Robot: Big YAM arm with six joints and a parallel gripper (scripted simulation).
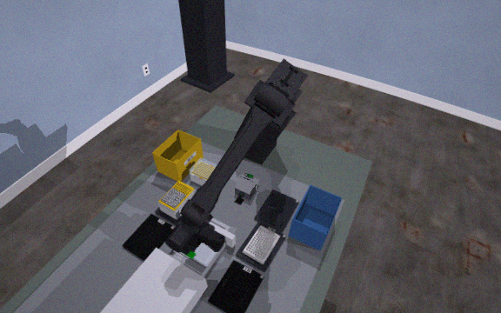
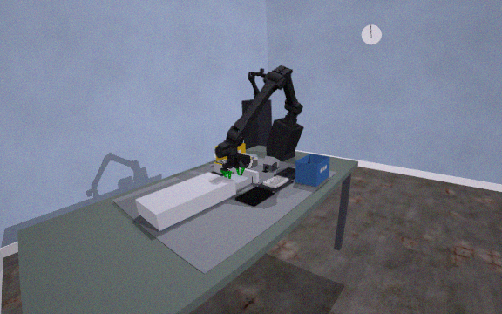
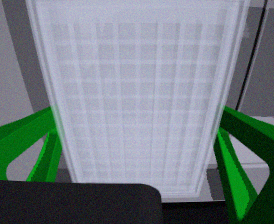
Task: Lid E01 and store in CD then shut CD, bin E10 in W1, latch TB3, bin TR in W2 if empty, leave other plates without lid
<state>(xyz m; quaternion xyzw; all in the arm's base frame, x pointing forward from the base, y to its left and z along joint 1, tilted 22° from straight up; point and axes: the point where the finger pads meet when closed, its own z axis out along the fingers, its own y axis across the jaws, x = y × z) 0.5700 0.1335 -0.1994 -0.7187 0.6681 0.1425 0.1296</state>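
Right now the clear plate is right at my hand. Also, from my hand: white cooler CD: 17 cm ahead, 1 cm to the left; plate lid: right at my hand; cooler drawer: 3 cm ahead, 1 cm below.
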